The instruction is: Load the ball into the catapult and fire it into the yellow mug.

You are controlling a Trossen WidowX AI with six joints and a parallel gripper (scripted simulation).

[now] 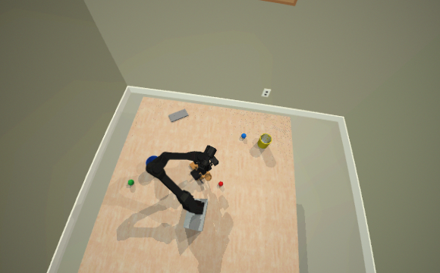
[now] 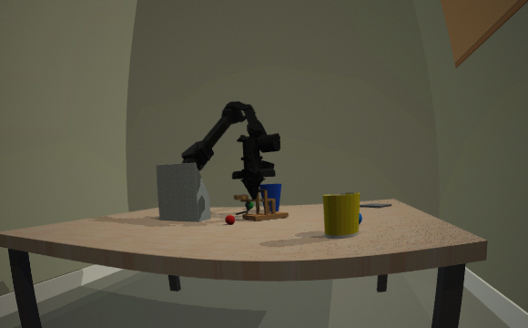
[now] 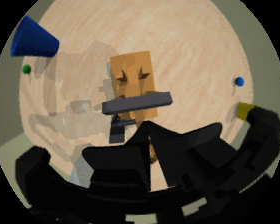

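Now: the wooden catapult 2 cm to the left of my gripper tip, 2 cm below it and 1 cm behind it. Also, from my gripper tip: red ball: 12 cm to the right, 6 cm below, 6 cm behind; then blue ball: 34 cm ahead, 26 cm to the right, 6 cm below; then blue cup: 34 cm to the left, 4 cm below.
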